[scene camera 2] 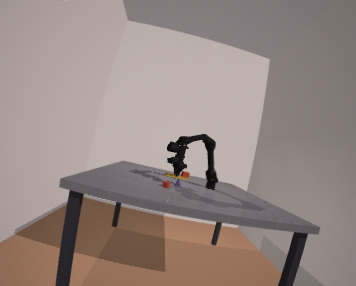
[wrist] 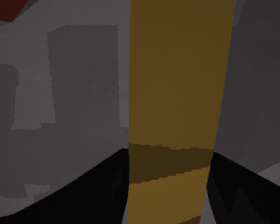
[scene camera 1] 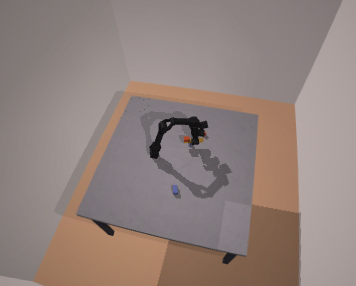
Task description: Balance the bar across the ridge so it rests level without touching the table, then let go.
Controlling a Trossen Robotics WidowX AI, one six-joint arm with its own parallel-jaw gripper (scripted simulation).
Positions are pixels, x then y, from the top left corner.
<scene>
my gripper: holds a yellow bar (wrist: 177,63)
</scene>
